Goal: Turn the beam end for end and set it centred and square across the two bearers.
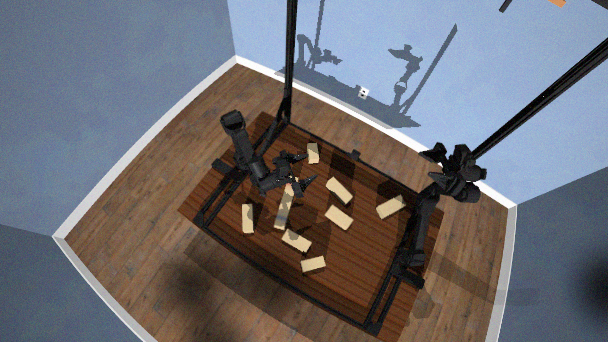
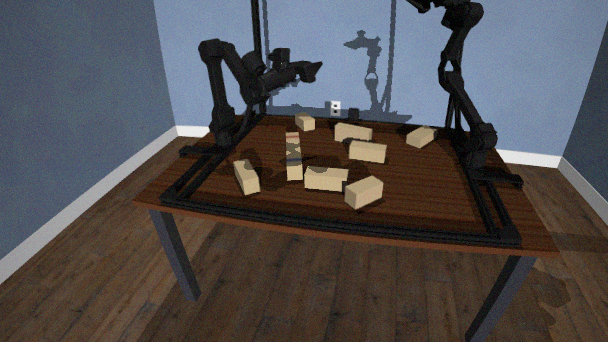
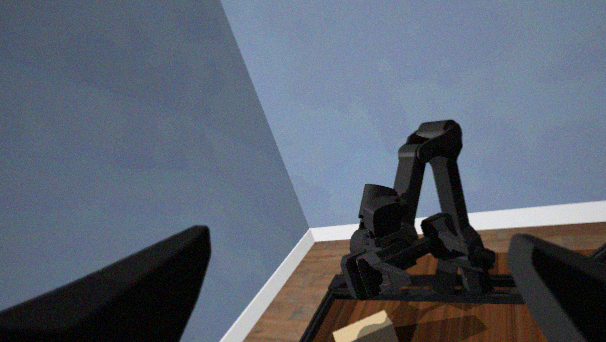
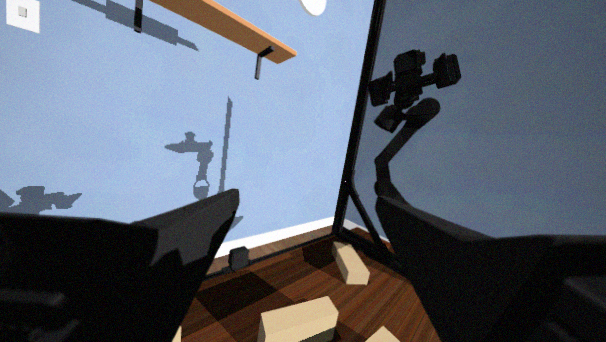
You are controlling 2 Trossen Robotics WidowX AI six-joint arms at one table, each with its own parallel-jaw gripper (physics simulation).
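Frame: origin at the left arm's base, x ahead, y left, z up, level; centimetres.
Where they show: left gripper, fingertip midpoint: (image 1: 423, 162) (image 3: 356, 243) (image 4: 416, 64); right gripper, fingertip midpoint: (image 1: 312, 164) (image 2: 312, 62) (image 3: 441, 264) (image 4: 308, 198); left arm's base, link origin: (image 1: 403, 257) (image 2: 473, 165); right arm's base, link origin: (image 1: 244, 165) (image 2: 224, 143) (image 3: 477, 284).
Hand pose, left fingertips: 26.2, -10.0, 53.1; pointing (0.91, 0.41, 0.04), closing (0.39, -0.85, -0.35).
Note:
Each offset is from my left fingertips to the centre of the thing, as dx, dy, dz. "*": to the spot under its first point. Level surfaces: height alone.
The beam @(+36.4, +15.1, -52.5) (image 1: 283, 207) (image 2: 294, 156) is a long thin tan plank with a red band near its far end and a blue band nearer its front end. It lies flat on the table @(dz -55.1) (image 1: 357, 271) (image 2: 421, 193), left of the middle. Several tan blocks lie scattered around it; one block @(+22.7, +28.4, -52.7) (image 1: 296, 240) (image 2: 326, 178) lies by its near end and another block @(+47.0, +31.6, -52.5) (image 1: 248, 218) (image 2: 246, 176) to its left. My right gripper (image 1: 306, 168) (image 2: 313, 69) (image 4: 308, 198) is open and empty, well above the beam's far end. My left gripper (image 1: 427, 165) is open and empty, high beyond the table's right edge.
More tan blocks lie at the back @(* +38.7, -13.9, -50.3) (image 1: 313, 153) (image 2: 305, 121), in the middle (image 1: 338, 190) (image 1: 338, 217), at the right (image 1: 390, 206) (image 2: 421, 136) and at the front @(* +11.3, +33.5, -50.1) (image 1: 313, 263) (image 2: 364, 191). A black rail frame (image 2: 302, 220) rims the table. A black post (image 1: 290, 51) rises at the back.

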